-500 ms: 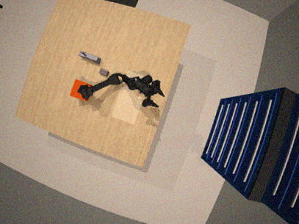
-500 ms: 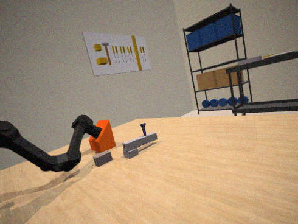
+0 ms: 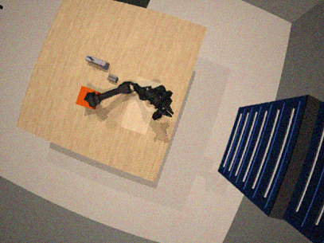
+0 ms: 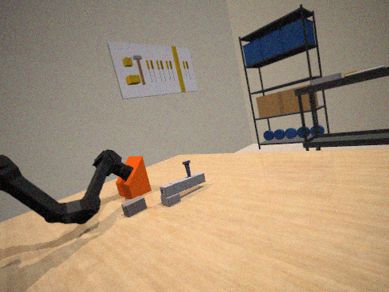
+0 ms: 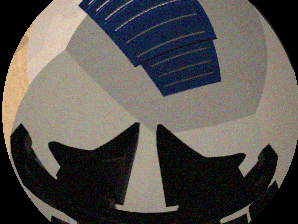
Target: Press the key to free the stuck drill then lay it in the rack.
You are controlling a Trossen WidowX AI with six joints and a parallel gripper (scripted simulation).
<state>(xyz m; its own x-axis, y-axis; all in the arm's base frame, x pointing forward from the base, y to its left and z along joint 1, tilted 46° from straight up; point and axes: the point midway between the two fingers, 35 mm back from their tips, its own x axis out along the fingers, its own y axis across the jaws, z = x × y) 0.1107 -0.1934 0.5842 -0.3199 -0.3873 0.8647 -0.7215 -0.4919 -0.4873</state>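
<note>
My gripper tip is now 14 cm short of the blue T-shaped piece, 72 cm to the right of it and 28 cm above it. Round my gripper tip: grey holder block 14 cm ahead, 69 cm to the left, 34 cm below; drill 14 cm ahead, 67 cm to the left, 33 cm below.
</note>
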